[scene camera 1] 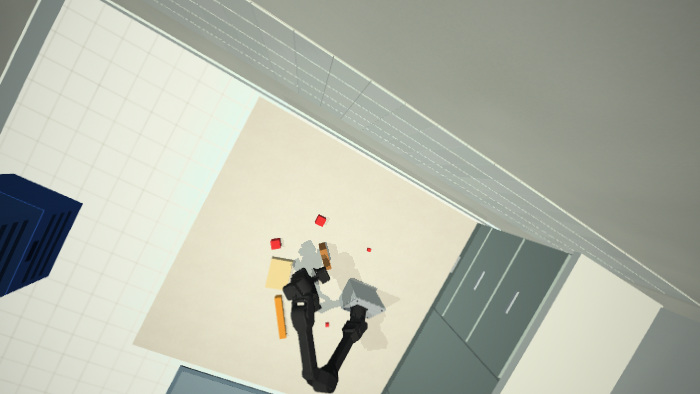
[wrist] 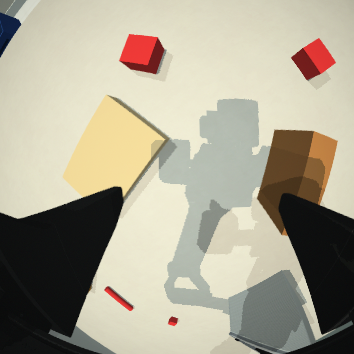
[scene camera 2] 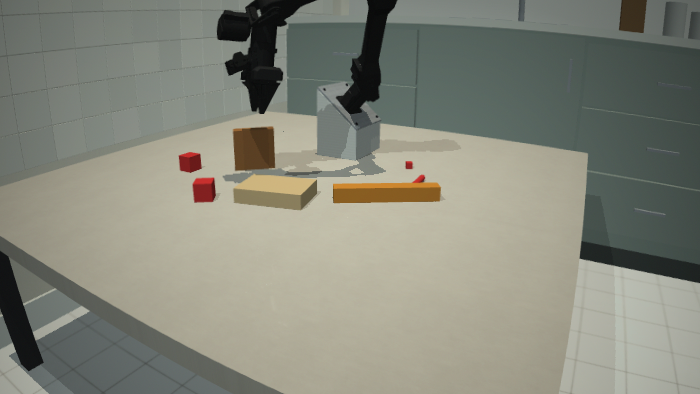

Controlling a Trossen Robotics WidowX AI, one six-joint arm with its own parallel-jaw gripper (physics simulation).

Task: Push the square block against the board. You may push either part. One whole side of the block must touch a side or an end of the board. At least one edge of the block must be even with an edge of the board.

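Places are measured from the arm's base along level axes (x ahead, y left, z up), in centimetres.
Where they show: gripper, between the fingertips: (wrist: 204, 198) (scene camera 2: 257, 112); arm's base, origin of its link: (scene camera 1: 359, 308) (scene camera 2: 348, 104).
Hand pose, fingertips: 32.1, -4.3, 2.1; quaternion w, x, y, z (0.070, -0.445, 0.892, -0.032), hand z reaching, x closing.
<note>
Each offset is from my fingertips to the top centre of the thing, as dx, dy, dz.
A pale yellow flat block {+7.4, +11.0, -12.8} (scene camera 1: 279, 274) (scene camera 2: 275, 184) (wrist: 115, 145) lies on the table. A long orange board (scene camera 1: 280, 317) (scene camera 2: 386, 193) lies beyond one end of it, across a narrow gap. A brown square-faced block {-6.8, -8.0, -5.8} (scene camera 1: 325, 256) (scene camera 2: 254, 149) (wrist: 287, 160) stands upright on a thin edge, apart from both. My gripper (scene camera 2: 258, 112) (wrist: 204, 198) is open and empty, pointing down well above the table. In the wrist view one finger overlaps the pale block's near corner and the other overlaps the brown block. In scene camera 1 the arm hides the fingertips.
Two red cubes, one {+16.2, -1.5, -11.9} (scene camera 1: 276, 244) (scene camera 2: 204, 190) (wrist: 141, 51) near the pale block and another {+3.4, -21.4, -11.9} (scene camera 1: 320, 220) (scene camera 2: 190, 162) (wrist: 314, 57) farther off. A red stick {-16.6, +32.3, -14.5} (scene camera 2: 419, 179) (wrist: 119, 298) and a tiny red cube {-28.1, +25.0, -14.3} (scene camera 1: 327, 324) (scene camera 2: 409, 165) (wrist: 173, 321) lie behind the board. The grey arm base (scene camera 2: 340, 130) stands behind.
</note>
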